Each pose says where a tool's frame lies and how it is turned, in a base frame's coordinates. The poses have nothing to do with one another.
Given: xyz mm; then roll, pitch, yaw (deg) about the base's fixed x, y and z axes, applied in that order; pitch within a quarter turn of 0, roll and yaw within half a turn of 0.
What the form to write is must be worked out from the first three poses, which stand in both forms.
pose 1, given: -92.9 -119.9 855.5 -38.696 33.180 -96.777
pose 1, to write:
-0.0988 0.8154 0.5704 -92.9
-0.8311 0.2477 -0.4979 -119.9
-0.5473 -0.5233 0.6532 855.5
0 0 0 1

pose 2, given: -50.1 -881.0 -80.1 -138.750 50.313 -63.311
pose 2, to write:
0.2868 -0.8996 0.3292 -50.1
-0.5706 0.1156 0.8131 -881.0
-0.7695 -0.4211 -0.4801 -80.1
0 0 0 1

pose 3, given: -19.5 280.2 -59.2 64.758 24.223 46.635
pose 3, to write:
0.6262 -0.0552 0.7777 -19.5
0.6630 0.5626 -0.4939 280.2
-0.4103 0.8249 0.3889 -59.2
0 0 0 1

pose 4, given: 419.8 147.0 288.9 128.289 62.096 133.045
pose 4, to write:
-0.3194 -0.0206 0.9474 419.8
0.3420 0.9299 0.1356 147.0
-0.8837 0.3673 -0.2900 288.9
0 0 0 1

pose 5, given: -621.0 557.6 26.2 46.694 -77.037 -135.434
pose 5, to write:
-0.1598 0.9865 -0.0344 -621.0
-0.1574 0.0090 0.9875 557.6
0.9745 0.1632 0.1539 26.2
0 0 0 1

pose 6, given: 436.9 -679.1 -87.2 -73.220 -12.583 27.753
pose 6, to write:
0.8637 0.0501 -0.5015 436.9
0.4545 0.3526 0.8180 -679.1
0.2179 -0.9344 0.2818 -87.2
0 0 0 1

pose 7, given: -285.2 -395.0 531.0 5.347 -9.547 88.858
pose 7, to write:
0.0197 -0.9958 0.0899 -285.2
0.9860 0.0044 -0.1670 -395.0
0.1659 0.0919 0.9819 531.0
0 0 0 1

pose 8, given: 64.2 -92.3 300.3 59.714 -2.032 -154.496
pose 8, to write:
-0.9020 0.2448 -0.3557 64.2
-0.4303 -0.4420 0.7871 -92.3
0.0355 0.8630 0.5040 300.3
0 0 0 1

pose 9, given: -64.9 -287.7 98.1 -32.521 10.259 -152.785
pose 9, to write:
-0.8751 0.4708 0.1123 -64.9
-0.4500 -0.7061 -0.5468 -287.7
-0.1781 -0.5290 0.8297 98.1
0 0 0 1

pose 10, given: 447.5 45.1 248.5 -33.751 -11.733 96.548
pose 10, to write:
-0.1117 -0.8389 -0.5327 447.5
0.9727 0.0174 -0.2313 45.1
0.2034 -0.5440 0.8141 248.5
0 0 0 1

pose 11, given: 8.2 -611.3 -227.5 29.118 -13.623 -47.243
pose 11, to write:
0.6598 0.5636 -0.4970 8.2
-0.7136 0.6772 -0.1793 -611.3
0.2355 0.4729 0.8490 -227.5
0 0 0 1

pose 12, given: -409.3 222.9 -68.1 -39.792 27.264 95.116
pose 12, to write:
-0.0793 -0.7392 -0.6688 -409.3
0.8854 -0.3605 0.2935 222.9
-0.4581 -0.5689 0.6830 -68.1
0 0 0 1

